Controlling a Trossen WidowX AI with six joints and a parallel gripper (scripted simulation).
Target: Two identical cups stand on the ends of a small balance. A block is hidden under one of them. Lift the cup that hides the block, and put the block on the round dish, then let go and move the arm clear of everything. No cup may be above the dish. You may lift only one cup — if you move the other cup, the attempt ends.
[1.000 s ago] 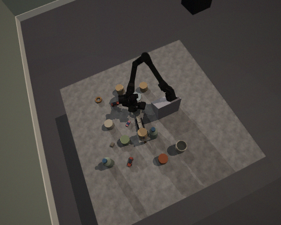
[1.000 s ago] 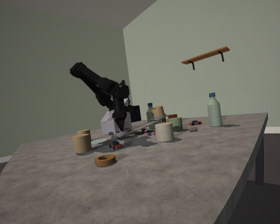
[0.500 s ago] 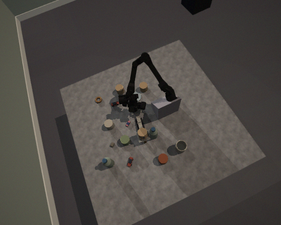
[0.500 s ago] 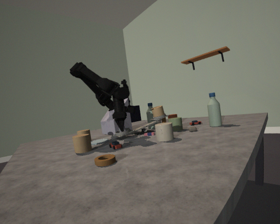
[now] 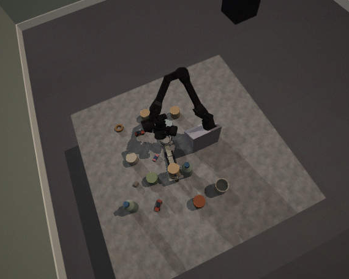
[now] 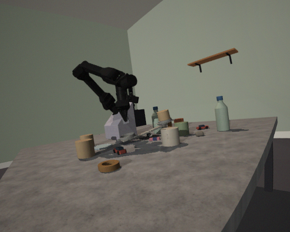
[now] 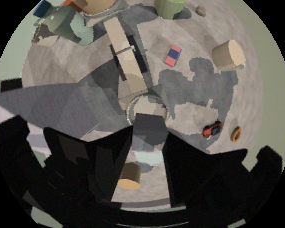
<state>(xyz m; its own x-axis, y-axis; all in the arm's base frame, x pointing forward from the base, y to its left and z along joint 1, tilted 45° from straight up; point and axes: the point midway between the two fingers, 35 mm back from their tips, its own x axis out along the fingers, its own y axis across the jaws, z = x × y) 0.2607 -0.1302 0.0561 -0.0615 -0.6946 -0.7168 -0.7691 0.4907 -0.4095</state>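
Right now the round pale-blue dish is 12 cm to the right of my gripper tip, 11 cm below it and 6 cm behind it. Also, from my gripper tip: tan cup (26 cm to the left, 6 cm ahead); then grey block (1 cm above); then cream cylinder (26 cm ahead, 7 cm below).
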